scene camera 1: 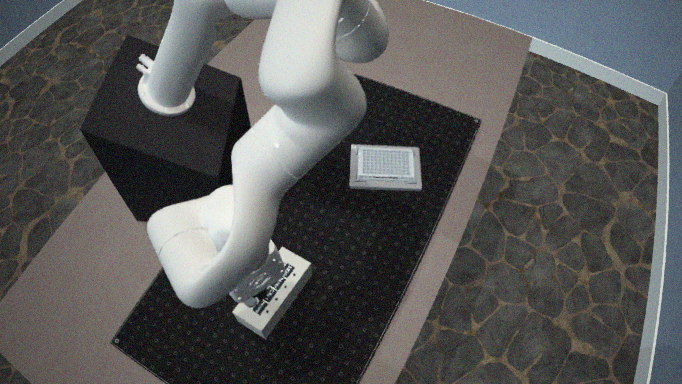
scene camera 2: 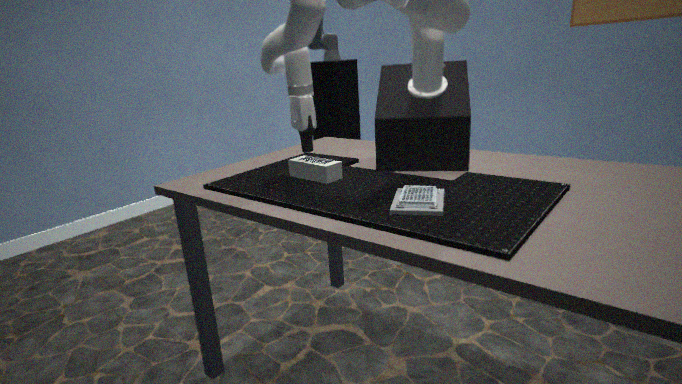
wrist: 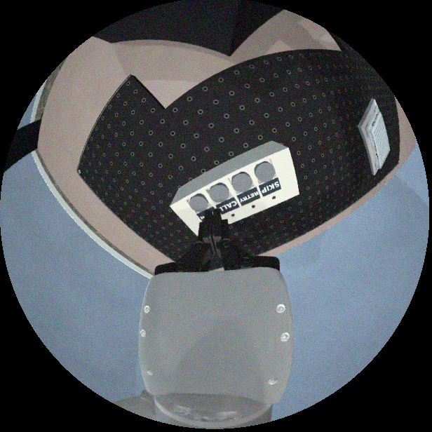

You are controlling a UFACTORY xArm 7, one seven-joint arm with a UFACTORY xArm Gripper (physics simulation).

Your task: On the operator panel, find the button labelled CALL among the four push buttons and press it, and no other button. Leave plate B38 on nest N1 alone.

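Places are measured from the arm's base along level axes (x back, y right, z up), in metres.
Where they show: gripper, fingertip midpoint: (scene camera 1: 259,293) (scene camera 2: 307,151); arm's base, origin of the base link: (scene camera 1: 166,92) (scene camera 2: 427,86).
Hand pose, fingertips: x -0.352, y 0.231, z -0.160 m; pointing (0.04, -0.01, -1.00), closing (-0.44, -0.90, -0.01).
Things, the pixels of their top centre, and the offset from my fingertips. Level surfaces: height alone.
- operator panel, middle of its top: (scene camera 1: 271,286) (scene camera 2: 314,159) dx -0.007, dy -0.029, dz -0.022 m
- Plate B38, middle of its top: (scene camera 1: 386,161) (scene camera 2: 418,193) dx -0.074, dy -0.417, dz -0.051 m
- nest N1, middle of its top: (scene camera 1: 385,164) (scene camera 2: 418,196) dx -0.074, dy -0.417, dz -0.060 m
- black perforated mat, its level: dz -0.078 m
- table, its level: dz -0.091 m
The operator panel (scene camera 1: 291,299) (scene camera 2: 312,172) (wrist: 288,172) is a cream box with four round grey buttons in a row. In the wrist view the CALL button (wrist: 219,191) is second from the left, above its CALL label (wrist: 228,206). The RETRY button (wrist: 241,181) and SKIP button (wrist: 264,171) are to its right; the leftmost button (wrist: 198,201) has a label mostly hidden by the fingers. My gripper (scene camera 2: 307,151) (wrist: 214,218) is shut and empty, its tips a little above the panel. Plate B38 (scene camera 1: 386,162) (scene camera 2: 419,194) (wrist: 381,139) sits on nest N1 (scene camera 1: 353,174) (scene camera 2: 416,211).
The panel and nest stand on a black perforated mat (scene camera 1: 350,260) (scene camera 2: 490,210) (wrist: 150,150) on the table (scene camera 2: 610,225). The arm's black pedestal (scene camera 1: 165,145) (scene camera 2: 422,145) stands behind the mat. In scene camera 1 the arm hangs over the panel and hides part of it.
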